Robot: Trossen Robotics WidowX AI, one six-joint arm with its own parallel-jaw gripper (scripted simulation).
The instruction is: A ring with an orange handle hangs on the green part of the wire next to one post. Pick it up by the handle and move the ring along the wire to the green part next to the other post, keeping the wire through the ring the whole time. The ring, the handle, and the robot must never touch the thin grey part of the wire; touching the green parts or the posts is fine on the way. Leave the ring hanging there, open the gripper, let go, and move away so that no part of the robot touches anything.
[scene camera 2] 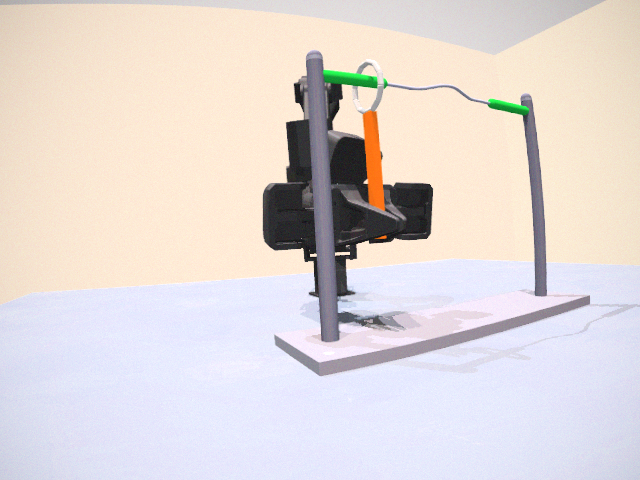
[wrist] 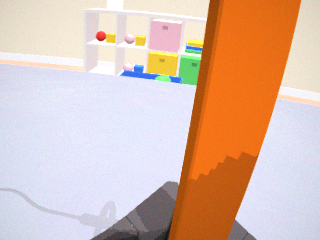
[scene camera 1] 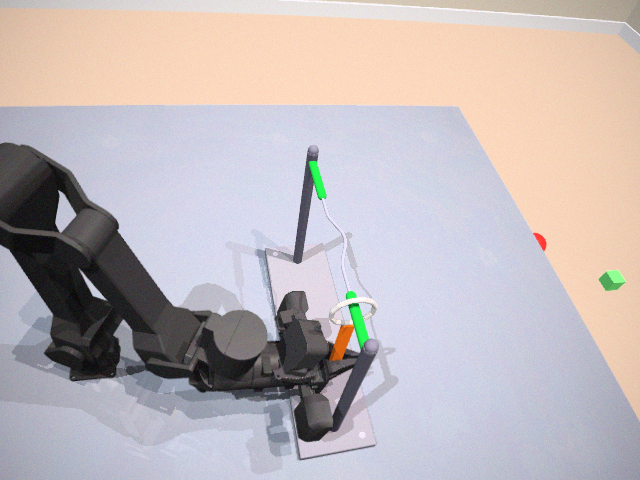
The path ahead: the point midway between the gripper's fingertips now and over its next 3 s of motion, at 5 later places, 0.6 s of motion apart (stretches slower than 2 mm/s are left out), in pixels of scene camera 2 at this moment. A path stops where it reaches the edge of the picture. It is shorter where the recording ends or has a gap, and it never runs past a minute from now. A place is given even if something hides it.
The gripper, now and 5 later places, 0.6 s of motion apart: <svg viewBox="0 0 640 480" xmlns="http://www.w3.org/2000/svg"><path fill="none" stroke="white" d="M401 225L407 223L406 233L397 232L400 213L412 187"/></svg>
